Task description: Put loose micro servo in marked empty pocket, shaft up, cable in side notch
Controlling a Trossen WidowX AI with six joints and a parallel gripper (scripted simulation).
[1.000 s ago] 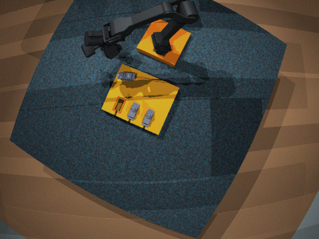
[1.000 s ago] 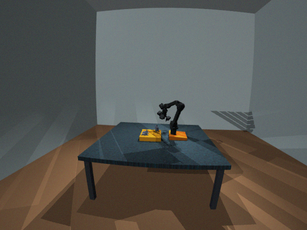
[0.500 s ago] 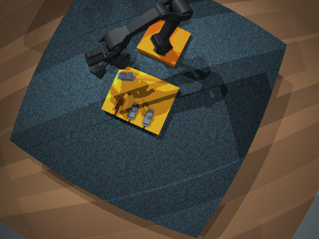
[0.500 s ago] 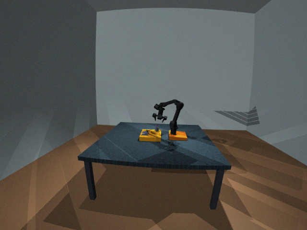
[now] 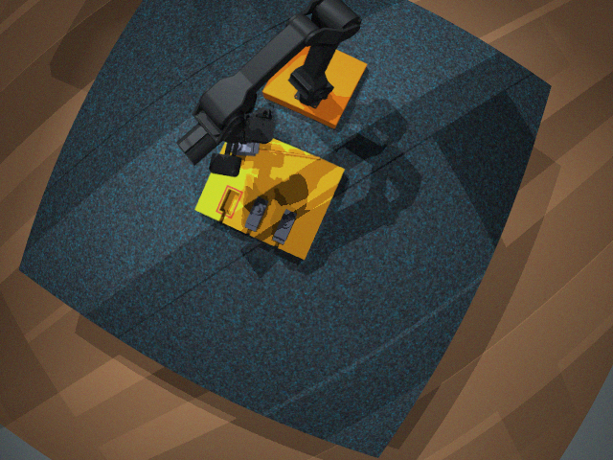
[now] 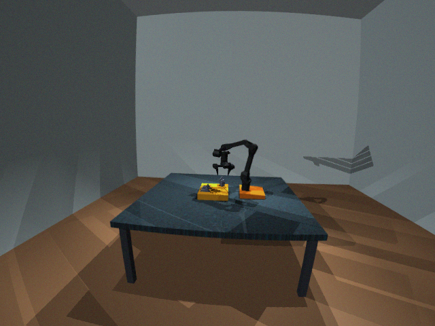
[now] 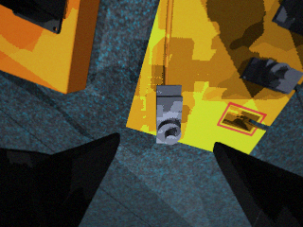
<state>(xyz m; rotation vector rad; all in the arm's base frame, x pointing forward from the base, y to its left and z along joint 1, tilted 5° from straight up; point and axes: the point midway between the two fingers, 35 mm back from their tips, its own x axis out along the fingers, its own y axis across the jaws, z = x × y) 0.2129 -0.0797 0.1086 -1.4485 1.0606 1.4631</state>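
My gripper tip is now 20 mm short of the robot deck, 100 mm to the right of it and 120 mm above it.
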